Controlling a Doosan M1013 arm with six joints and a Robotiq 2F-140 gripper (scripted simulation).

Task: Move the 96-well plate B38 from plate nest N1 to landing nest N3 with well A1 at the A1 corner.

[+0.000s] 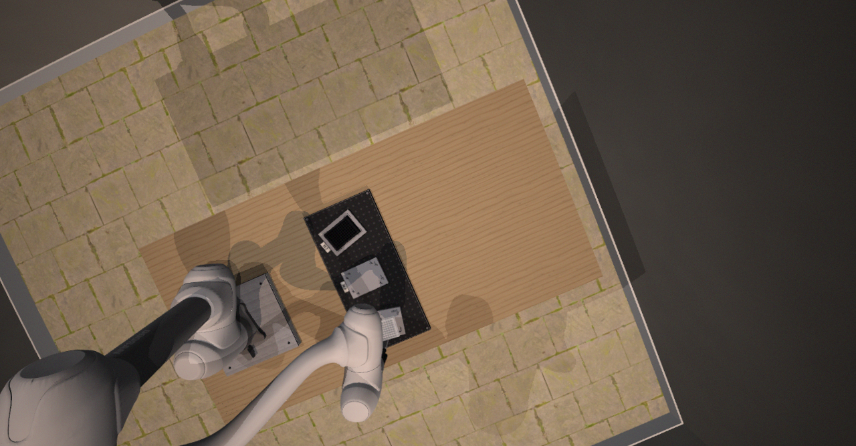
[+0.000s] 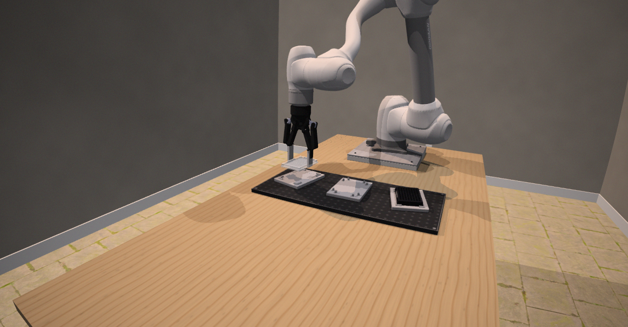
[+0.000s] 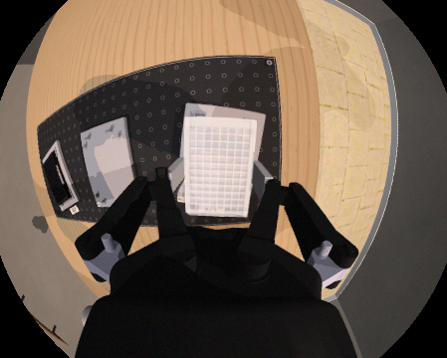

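The landing nest N3 is 4 cm ahead of my hand, 21 cm to the left of it and 8 cm below it. The rest, counted from my hand: N1 label (9 cm behind, 4 cm to the left, 9 cm below); white 96-well plate B38 (2 cm below); plate nest N1 (8 cm below).
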